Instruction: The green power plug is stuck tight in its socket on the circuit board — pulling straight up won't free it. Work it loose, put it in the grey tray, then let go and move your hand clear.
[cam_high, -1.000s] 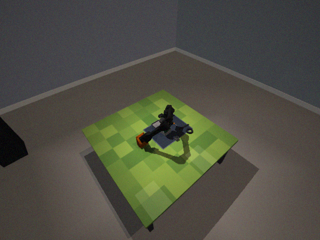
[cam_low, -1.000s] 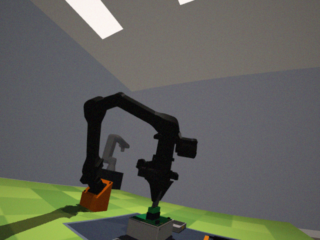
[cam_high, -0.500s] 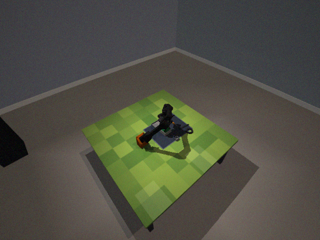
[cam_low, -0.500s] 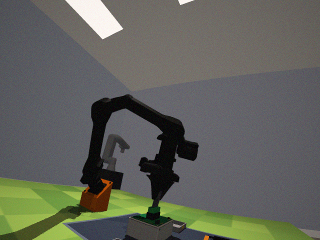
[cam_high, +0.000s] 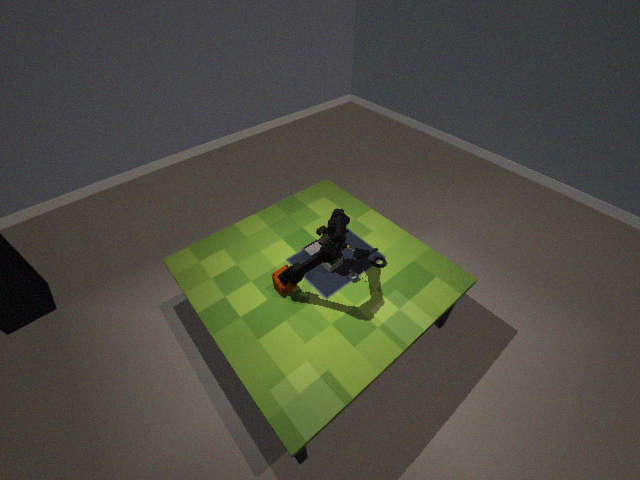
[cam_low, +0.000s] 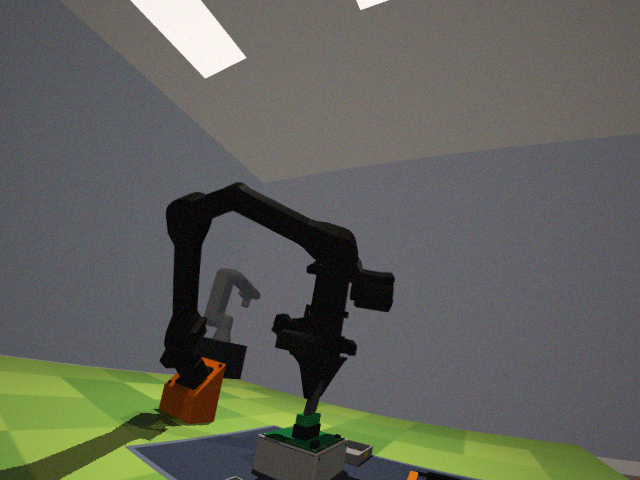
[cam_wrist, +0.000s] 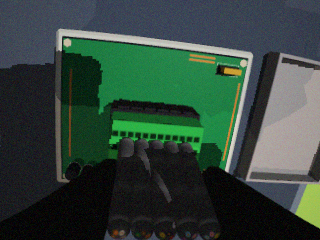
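My gripper tip is 3 cm above the green power plug. Also, from my gripper tip: dark mat (5 cm ahead, 12 cm below); then dark bar (21 cm ahead, 11 cm to the right, 11 cm below).
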